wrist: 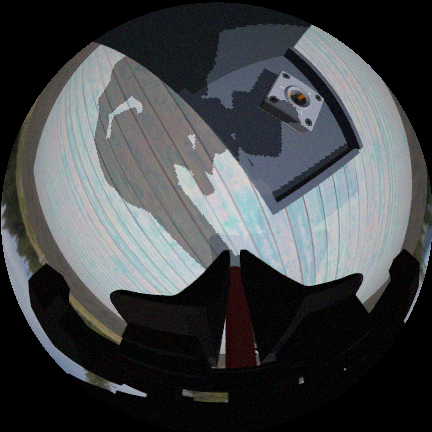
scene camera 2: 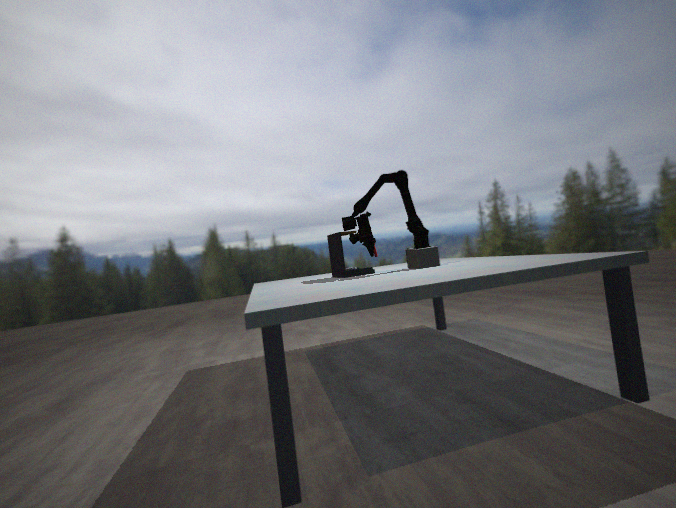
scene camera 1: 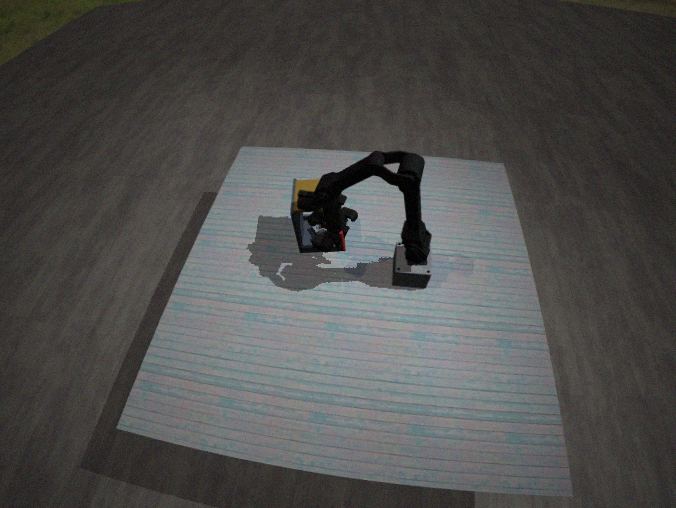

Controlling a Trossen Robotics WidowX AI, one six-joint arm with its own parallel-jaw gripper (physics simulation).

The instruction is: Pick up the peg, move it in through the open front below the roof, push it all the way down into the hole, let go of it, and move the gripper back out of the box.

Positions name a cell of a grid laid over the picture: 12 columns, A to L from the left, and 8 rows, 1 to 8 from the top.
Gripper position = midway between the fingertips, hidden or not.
Observation:
My gripper (scene camera 1: G4) holds a red peg; nothing else touches it. Further things: a box (wrist: J2).
My gripper shows as well in the wrist view (wrist: G5).

